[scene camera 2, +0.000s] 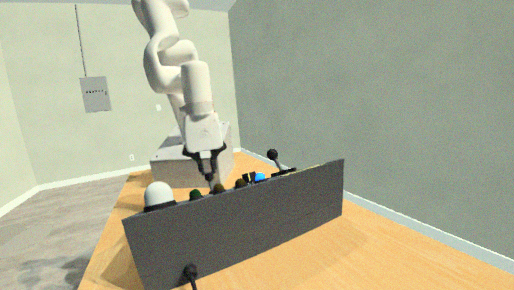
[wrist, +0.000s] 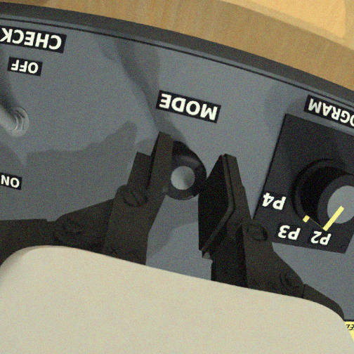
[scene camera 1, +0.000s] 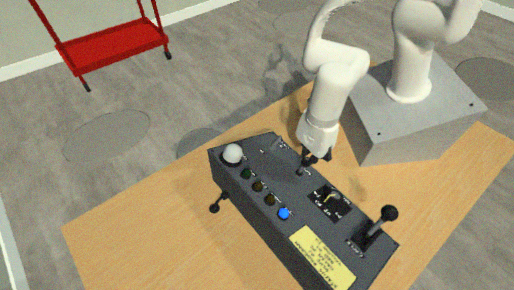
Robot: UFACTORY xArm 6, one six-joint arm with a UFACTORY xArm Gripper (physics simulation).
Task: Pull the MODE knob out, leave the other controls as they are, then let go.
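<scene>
The black MODE knob has a pale round centre. It stands up from the dark control panel, and a short grey stretch of stem shows below it in the second scene view. My gripper is shut on the knob, with one finger on each side. In the wrist view the left finger hides part of the knob's side. The MODE label is readable just beyond it.
The PROGRAM dial, CHECK toggle and CYCLE lever flank the knob. A blue lamp is lit. A white dome stands at one end. A red cart stands beyond the table.
</scene>
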